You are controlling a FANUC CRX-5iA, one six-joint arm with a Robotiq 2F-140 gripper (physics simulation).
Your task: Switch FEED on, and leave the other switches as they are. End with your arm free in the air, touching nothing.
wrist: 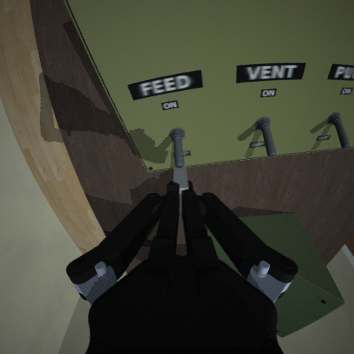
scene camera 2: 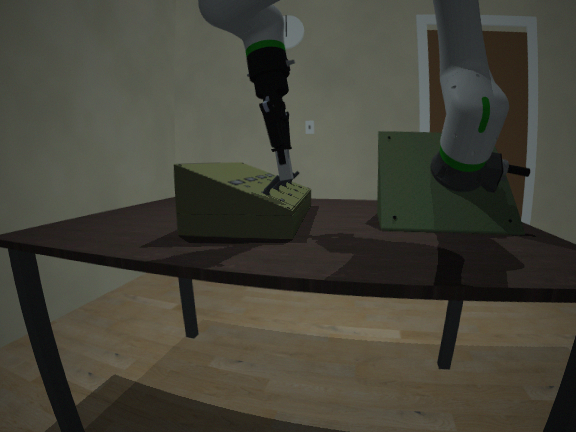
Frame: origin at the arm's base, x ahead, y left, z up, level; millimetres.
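Seen in the pictures: gripper, between the fingertips: (wrist: 179, 175) (scene camera 2: 286, 179); arm's base, origin of its link: (scene camera 2: 457, 170).
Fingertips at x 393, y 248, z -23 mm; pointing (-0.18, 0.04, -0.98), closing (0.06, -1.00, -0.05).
Observation:
Pixels of each thing's top centre, then the offset from my fingertips to it. Level surfaces: height alone.
- FEED lever, centre of its top: (wrist: 177, 156) (scene camera 2: 272, 175) dx +33, dy +5, dz +10 mm
- FEED label, centre of its top: (wrist: 164, 84) dx +113, dy +24, dz -1 mm
- VENT lever, centre of its top: (wrist: 274, 144) dx +61, dy -112, dz +9 mm
- dark table, height of its surface: dz -118 mm
The yellow-green switch console (scene camera 2: 215, 215) (wrist: 200, 30) stands on the table. In the wrist view the FEED lever (wrist: 178, 150), below the FEED label (wrist: 165, 85), leans down toward its OFF mark, away from ON. The VENT lever (wrist: 268, 139) and the lever (wrist: 341, 131) under the partly cut-off label at the right also lean toward OFF. My gripper (scene camera 2: 285, 177) (wrist: 179, 175) is shut and empty. Its tips are at the free end of the FEED lever, on the console's low edge side; whether they touch it I cannot tell.
A green box (scene camera 2: 405, 180) (wrist: 305, 265) with a sloping side stands on the dark table (scene camera 2: 280, 265) to the right of the console in the scene view. A white arm section (scene camera 2: 465, 120) hangs in front of it. Several square parts (scene camera 2: 251, 179) sit higher on the console's sloped face.

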